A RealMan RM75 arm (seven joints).
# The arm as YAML. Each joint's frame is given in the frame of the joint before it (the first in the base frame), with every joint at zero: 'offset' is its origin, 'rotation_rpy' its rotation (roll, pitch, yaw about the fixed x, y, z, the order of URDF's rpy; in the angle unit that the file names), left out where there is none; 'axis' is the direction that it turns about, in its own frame. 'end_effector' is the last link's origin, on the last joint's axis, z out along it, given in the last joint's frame.
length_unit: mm
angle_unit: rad
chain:
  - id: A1
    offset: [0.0, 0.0, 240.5]
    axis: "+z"
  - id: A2
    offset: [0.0, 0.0, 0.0]
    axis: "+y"
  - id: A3
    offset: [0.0, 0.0, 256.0]
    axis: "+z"
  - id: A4
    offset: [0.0, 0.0, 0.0]
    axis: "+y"
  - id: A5
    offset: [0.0, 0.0, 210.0]
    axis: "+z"
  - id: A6
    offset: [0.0, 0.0, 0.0]
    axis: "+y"
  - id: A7
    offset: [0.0, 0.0, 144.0]
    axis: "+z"
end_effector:
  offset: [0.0, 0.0, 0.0]
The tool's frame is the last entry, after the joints.
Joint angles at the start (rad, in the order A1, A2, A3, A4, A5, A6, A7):
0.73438, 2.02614, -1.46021, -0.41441, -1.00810, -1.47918, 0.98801
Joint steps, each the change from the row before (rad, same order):
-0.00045, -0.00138, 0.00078, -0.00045, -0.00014, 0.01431, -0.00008
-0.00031, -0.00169, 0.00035, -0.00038, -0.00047, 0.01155, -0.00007
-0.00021, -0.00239, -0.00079, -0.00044, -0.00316, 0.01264, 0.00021
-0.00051, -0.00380, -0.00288, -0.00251, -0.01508, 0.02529, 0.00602
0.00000, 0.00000, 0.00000, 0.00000, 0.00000, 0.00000, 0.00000
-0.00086, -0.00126, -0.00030, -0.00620, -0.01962, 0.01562, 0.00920
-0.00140, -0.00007, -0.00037, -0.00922, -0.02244, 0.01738, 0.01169
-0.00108, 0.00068, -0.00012, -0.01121, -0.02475, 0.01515, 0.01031
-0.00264, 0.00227, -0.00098, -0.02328, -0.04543, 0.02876, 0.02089
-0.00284, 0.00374, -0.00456, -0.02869, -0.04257, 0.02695, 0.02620
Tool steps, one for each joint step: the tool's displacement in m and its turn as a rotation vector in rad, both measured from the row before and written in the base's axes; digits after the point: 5 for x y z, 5 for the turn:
0.00124, 0.00206, 0.00000, 0.00882, -0.00780, -0.01035
0.00115, 0.00171, 0.00014, 0.00721, -0.00719, -0.00803
0.00154, 0.00165, -0.00008, 0.00635, -0.01119, -0.00735
0.00326, 0.00239, -0.00136, 0.00492, -0.02859, -0.01326
0.00000, 0.00000, 0.00000, 0.00000, 0.00000, 0.00000
0.00175, 0.00086, -0.00152, -0.00202, -0.02281, -0.00524
0.00141, 0.00073, -0.00194, -0.00285, -0.02415, -0.00501
0.00076, 0.00038, -0.00205, -0.00282, -0.02422, 0.00022
0.00101, 0.00070, -0.00379, -0.00405, -0.04370, 0.00035
-0.00068, 0.00034, -0.00379, -0.00611, -0.03916, 0.00255

